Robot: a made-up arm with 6 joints.
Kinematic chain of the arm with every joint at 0, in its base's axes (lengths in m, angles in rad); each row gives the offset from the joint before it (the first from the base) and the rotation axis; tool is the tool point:
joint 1: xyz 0 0 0.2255 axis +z
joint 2: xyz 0 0.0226 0 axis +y
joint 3: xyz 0 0 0.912 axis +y
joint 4: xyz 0 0 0.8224 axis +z
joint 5: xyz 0 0 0 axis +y
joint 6: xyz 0 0 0.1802 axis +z
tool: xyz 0 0 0
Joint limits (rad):
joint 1: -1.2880..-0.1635
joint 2: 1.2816..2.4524
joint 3: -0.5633..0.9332
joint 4: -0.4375..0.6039
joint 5: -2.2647..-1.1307
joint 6: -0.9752..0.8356
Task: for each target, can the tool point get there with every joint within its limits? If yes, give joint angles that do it. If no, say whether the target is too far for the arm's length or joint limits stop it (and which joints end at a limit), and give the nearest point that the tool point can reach.
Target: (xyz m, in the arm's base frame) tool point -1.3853 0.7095 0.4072
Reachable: no: joint limits stop it (at a limit: joint 1, joint 2, joint 3, joint 4, joint 5) | nearest point 0.0912 -0.5148 -1.1921 | short by 2.497 m
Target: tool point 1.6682 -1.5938 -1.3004
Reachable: no: too far | nearest point 1.1013 -1.0522 -0.7819 | short by 0.940 m
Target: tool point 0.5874 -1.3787 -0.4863
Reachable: yes | joints -1.1452 2.2169 -0.2296 0.3360 -1.8658 -0.5680
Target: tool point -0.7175 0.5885 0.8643
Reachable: no: joint limits stop it (at a limit: joint 1, joint 2, joint 3, joint 5) | nearest point 0.3221 -1.1994 1.1036 | short by 2.082 m
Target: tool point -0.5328 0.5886 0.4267
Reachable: no: joint limits stop it (at a limit: joint 1, joint 2, joint 3, joint 5) | nearest point 1.2399 -0.1258 1.1017 | short by 2.027 m
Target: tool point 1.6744 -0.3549 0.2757
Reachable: yes | joints -0.2508 1.6197 0.0455 -0.2821 -1.7702 -0.4561
